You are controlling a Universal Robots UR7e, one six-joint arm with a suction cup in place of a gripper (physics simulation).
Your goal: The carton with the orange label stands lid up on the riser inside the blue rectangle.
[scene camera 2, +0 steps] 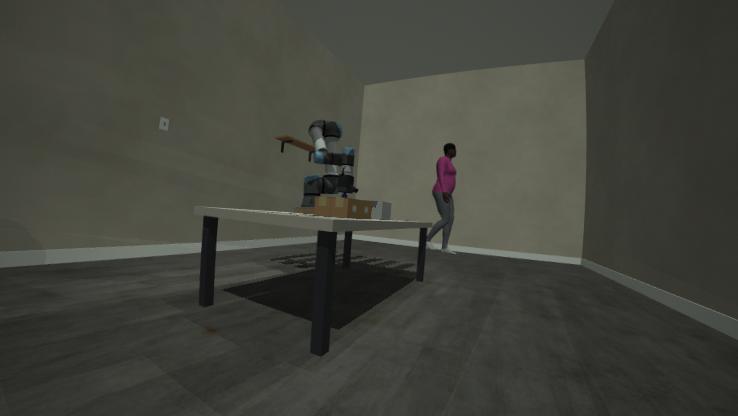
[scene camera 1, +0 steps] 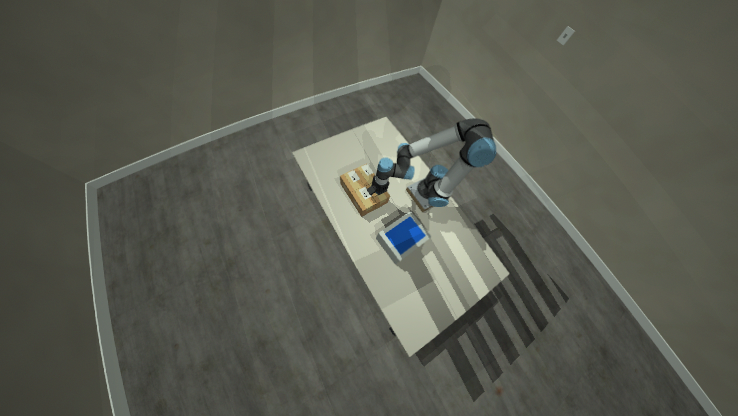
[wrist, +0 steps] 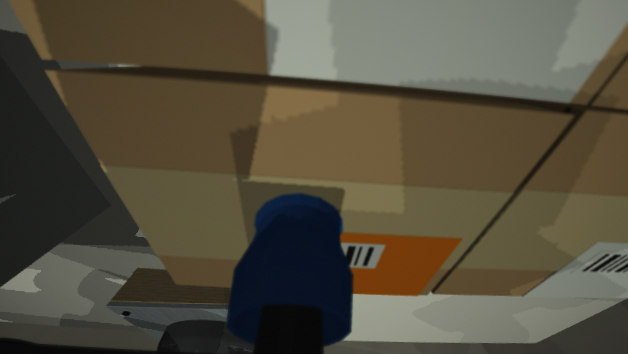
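Note:
Several brown cartons stand packed together on the white table. The wrist view shows the carton with the orange label, its label near the carton's near edge. My suction cup hangs close over this carton's top, beside the label. I cannot tell whether it touches, and it carries nothing. The grey riser with the blue rectangle stands on the table beside the cartons, with nothing on it.
A neighbouring carton carries a white barcode label. The arm's base stands on the table next to the cartons and the riser. A person in a pink top walks by the far wall. A small shelf hangs on the wall behind the arm.

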